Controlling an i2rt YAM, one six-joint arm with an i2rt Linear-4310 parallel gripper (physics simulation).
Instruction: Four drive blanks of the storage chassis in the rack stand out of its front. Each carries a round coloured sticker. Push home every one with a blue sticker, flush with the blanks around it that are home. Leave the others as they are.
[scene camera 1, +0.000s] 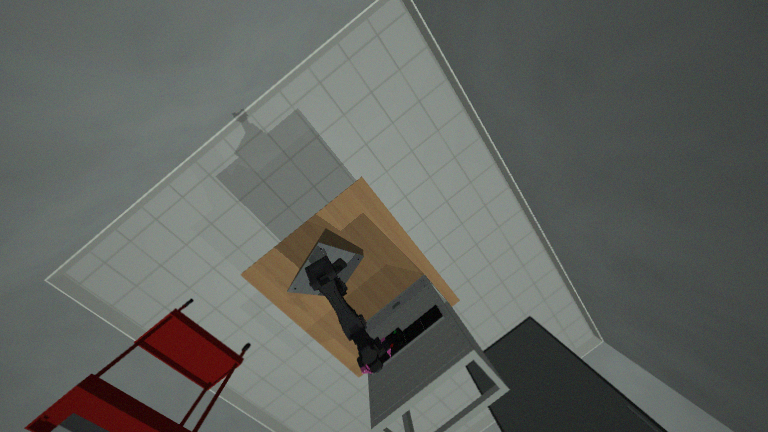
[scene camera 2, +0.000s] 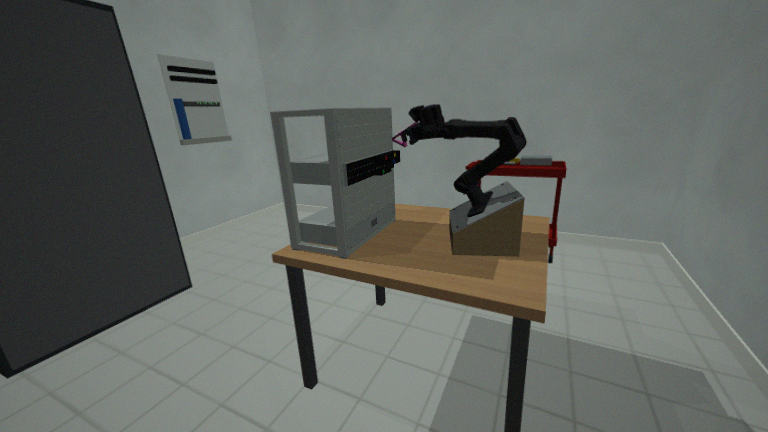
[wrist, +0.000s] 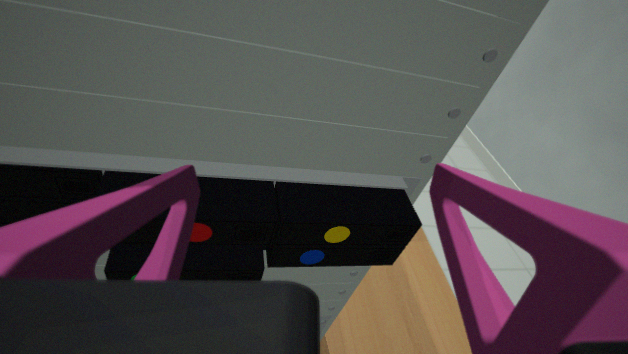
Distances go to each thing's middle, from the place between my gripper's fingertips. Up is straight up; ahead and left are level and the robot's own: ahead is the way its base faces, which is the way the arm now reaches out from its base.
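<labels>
I see the grey rack (scene camera 2: 359, 140) and find it 17 cm below my hand, 14 cm to the left of it and 20 cm ahead of it.
</labels>
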